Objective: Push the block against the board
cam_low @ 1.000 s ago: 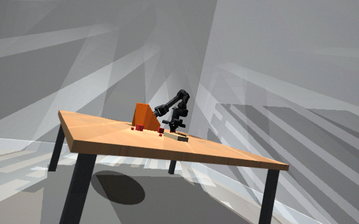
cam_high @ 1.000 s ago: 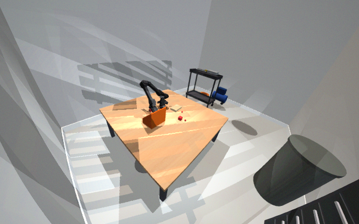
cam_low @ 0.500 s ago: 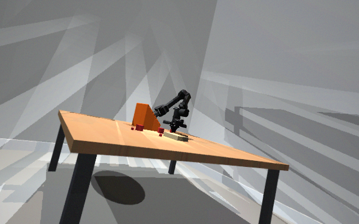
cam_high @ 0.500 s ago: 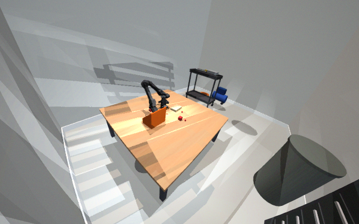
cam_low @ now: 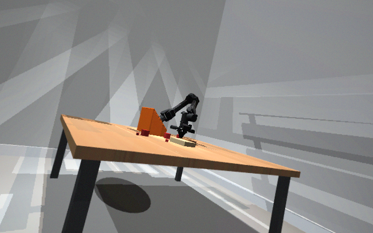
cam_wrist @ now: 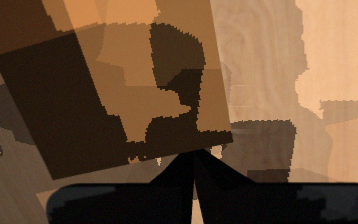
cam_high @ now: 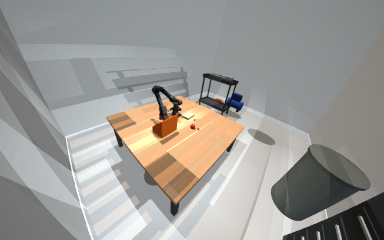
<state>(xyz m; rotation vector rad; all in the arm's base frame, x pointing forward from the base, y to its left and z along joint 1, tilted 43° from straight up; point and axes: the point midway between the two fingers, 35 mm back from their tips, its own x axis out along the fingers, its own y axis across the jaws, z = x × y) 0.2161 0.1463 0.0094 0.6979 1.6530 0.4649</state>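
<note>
My gripper tip is 6 cm short of the square block, 3 cm to the right of it and 1 cm below it. The rest, counted from my gripper tip: board: 17 cm ahead, 8 cm to the right, 1 cm above.
</note>
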